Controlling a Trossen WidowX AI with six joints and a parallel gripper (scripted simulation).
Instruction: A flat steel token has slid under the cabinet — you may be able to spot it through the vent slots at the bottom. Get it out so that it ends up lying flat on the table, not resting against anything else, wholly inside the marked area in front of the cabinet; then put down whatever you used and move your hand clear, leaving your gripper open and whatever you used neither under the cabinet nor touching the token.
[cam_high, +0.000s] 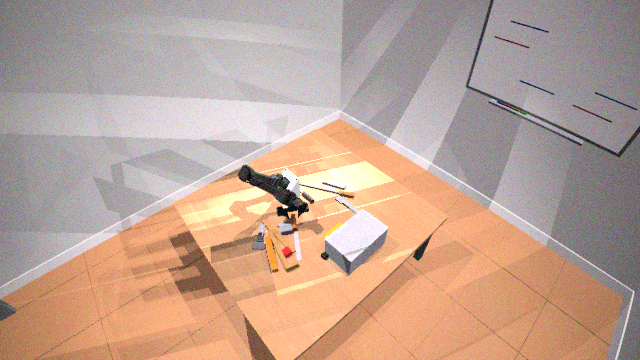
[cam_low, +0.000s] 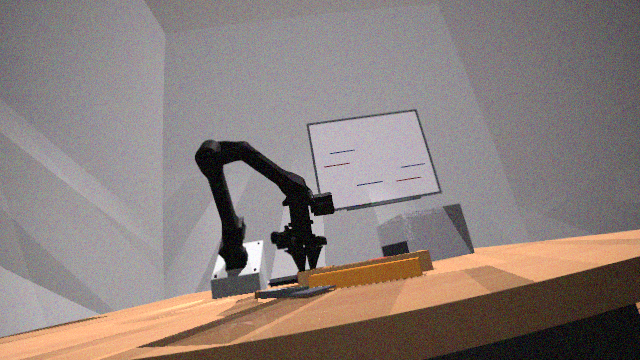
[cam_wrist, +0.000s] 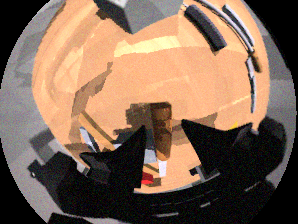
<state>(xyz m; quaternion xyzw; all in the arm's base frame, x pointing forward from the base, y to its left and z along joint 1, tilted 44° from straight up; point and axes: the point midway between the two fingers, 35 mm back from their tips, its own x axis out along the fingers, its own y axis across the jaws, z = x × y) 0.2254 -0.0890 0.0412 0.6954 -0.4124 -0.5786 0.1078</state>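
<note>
The grey block lies 8 cm to the right of my gripper tip, 3 cm ahead of it and 1 cm below it. From my gripper tip the other things lie so: orange bar 24 cm to the right, 12 cm ahead, 2 cm below; thin wooden stick 14 cm to the right, 4 cm ahead, 2 cm below; red block 17 cm to the right, 17 cm ahead, 1 cm below.
</note>
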